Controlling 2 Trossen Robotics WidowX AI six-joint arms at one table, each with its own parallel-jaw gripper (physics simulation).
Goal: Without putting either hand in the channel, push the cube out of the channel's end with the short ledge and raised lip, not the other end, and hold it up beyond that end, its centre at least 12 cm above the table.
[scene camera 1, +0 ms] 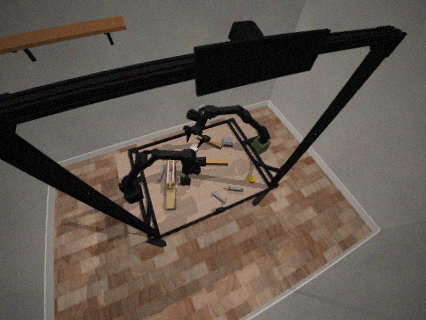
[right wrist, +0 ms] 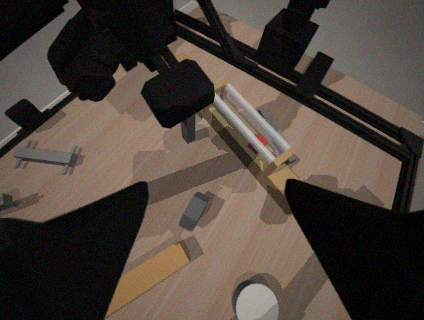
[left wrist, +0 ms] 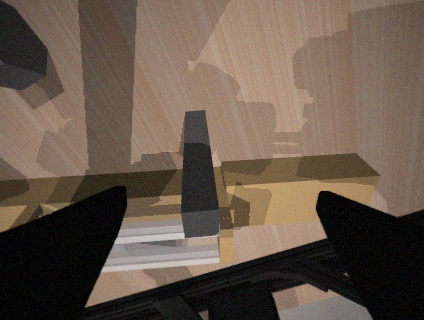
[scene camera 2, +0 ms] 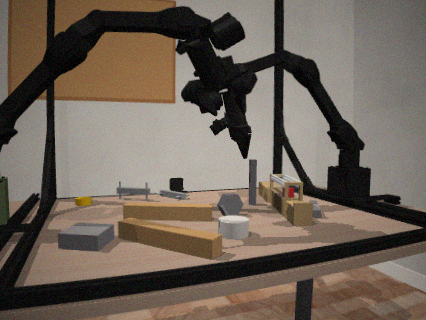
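Note:
The red cube (scene camera 1: 171, 168) (scene camera 2: 291, 192) (right wrist: 261, 139) is inside the wooden channel, under its pale rails; it does not show in the left wrist view. The channel (scene camera 2: 299, 214) (left wrist: 300, 200) (right wrist: 281, 181) has a wooden ledge at each end; I cannot make out the raised lip. A tall grey bar (scene camera 2: 252, 182) (left wrist: 200, 192) (right wrist: 188, 130) stands upright beside the channel. My left gripper (scene camera 1: 185, 181) (scene camera 2: 244, 151) (left wrist: 223, 197) is open and empty, above the bar and channel. My right gripper (right wrist: 217, 187) is open and empty, high above the table.
A white cylinder (scene camera 2: 233, 227) (right wrist: 256, 302), a grey hexagonal piece (scene camera 2: 230, 204) (right wrist: 194, 211), two wooden bars (scene camera 2: 167, 211) (scene camera 2: 170, 237) and a grey block (scene camera 2: 86, 236) lie on the table. Another grey piece (right wrist: 272, 120) lies beside the channel. The two arms cross close together.

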